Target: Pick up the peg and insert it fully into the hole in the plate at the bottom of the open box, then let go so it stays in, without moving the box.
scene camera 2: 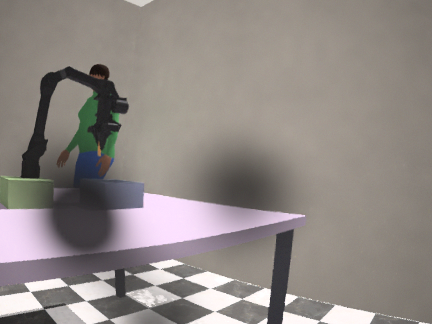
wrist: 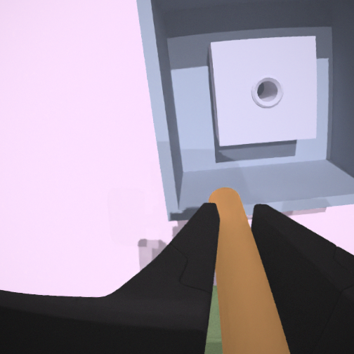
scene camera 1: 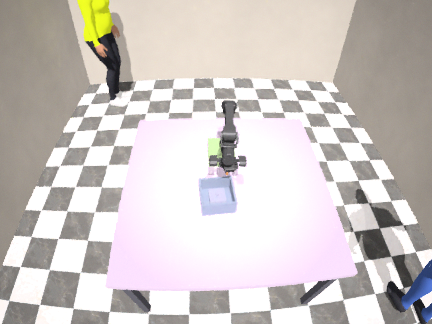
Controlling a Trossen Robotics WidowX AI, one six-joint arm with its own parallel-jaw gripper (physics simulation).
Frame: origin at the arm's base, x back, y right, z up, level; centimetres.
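Seen in the pictures: gripper, fingertip midpoint: (scene camera 2: pixel 100 149) (scene camera 1: pixel 227 171); arm's base, origin of the base link: (scene camera 2: pixel 29 177).
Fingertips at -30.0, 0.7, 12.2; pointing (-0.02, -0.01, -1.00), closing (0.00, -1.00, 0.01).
Pixels of each thing's middle, then the offset from my fingertips to it, as dx, dy, dz. Level surfaces: height alone.
- orange peg, body centre: (scene camera 2: pixel 99 145) (scene camera 1: pixel 227 168) +0.7, +0.0, +1.6
- blue-grey open box, body centre: (scene camera 2: pixel 110 193) (scene camera 1: pixel 217 195) -3.2, +4.8, -16.9
- pale square plate, body centre: (scene camera 1: pixel 217 197) -3.2, +4.8, -18.4
- pink table, its level: dz -21.8
My gripper (scene camera 1: pixel 227 171) (scene camera 2: pixel 100 144) (wrist: pixel 233 215) is shut on the orange peg (scene camera 1: pixel 227 173) (scene camera 2: pixel 99 150) (wrist: pixel 240 260), which hangs nearly upright below the fingers. It is held above the table, higher than the box walls in scene camera 2. The blue-grey open box (scene camera 1: pixel 218 210) (scene camera 2: pixel 120 194) (wrist: pixel 155 100) stands on the table, beyond the peg in the wrist view. The pale square plate (scene camera 1: pixel 213 198) (wrist: pixel 240 122) lies on the box bottom. Its round hole (wrist: pixel 267 92) has a raised rim and looks empty. Scene camera 2 does not show the inside of the box.
A green block (scene camera 1: pixel 213 146) (scene camera 2: pixel 30 194) (wrist: pixel 214 320) stands on the pink table (scene camera 1: pixel 165 240) (scene camera 2: pixel 200 225), near the arm's base and behind the gripper from the box. The near box wall lies between the peg tip and the plate in the wrist view. People stand around the table.
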